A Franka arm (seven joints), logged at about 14 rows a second.
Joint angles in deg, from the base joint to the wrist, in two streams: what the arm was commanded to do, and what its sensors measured. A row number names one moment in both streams.
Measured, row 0:
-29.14 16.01 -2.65 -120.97 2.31 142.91 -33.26
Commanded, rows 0 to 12:
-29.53 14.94 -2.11 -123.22 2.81 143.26 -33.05
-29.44 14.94 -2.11 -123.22 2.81 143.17 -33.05
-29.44 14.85 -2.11 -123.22 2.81 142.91 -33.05
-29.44 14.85 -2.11 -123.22 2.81 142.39 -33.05
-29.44 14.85 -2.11 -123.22 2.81 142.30 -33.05
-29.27 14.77 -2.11 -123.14 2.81 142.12 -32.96
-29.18 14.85 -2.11 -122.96 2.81 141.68 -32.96
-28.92 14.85 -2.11 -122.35 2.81 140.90 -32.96
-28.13 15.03 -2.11 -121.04 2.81 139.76 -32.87
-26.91 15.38 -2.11 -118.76 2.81 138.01 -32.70
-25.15 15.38 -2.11 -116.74 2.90 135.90 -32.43
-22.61 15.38 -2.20 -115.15 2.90 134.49 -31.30
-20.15 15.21 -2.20 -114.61 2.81 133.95 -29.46
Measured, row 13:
-24.90 15.44 -1.85 -117.38 2.53 137.39 -32.37
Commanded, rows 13 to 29:
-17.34 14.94 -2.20 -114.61 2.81 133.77 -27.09
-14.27 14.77 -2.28 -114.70 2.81 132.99 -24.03
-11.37 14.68 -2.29 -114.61 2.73 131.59 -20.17
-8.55 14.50 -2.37 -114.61 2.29 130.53 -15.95
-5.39 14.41 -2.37 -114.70 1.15 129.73 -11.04
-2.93 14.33 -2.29 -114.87 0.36 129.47 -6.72
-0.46 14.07 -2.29 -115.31 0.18 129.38 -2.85
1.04 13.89 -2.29 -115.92 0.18 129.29 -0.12
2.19 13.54 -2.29 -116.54 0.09 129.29 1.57
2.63 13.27 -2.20 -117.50 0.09 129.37 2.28
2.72 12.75 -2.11 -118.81 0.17 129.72 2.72
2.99 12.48 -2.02 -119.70 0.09 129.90 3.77
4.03 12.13 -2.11 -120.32 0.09 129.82 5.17
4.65 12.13 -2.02 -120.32 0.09 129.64 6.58
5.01 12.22 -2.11 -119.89 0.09 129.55 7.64
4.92 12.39 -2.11 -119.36 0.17 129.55 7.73
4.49 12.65 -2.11 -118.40 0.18 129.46 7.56
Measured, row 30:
3.99 14.19 -1.54 -118.19 0.83 130.10 6.07
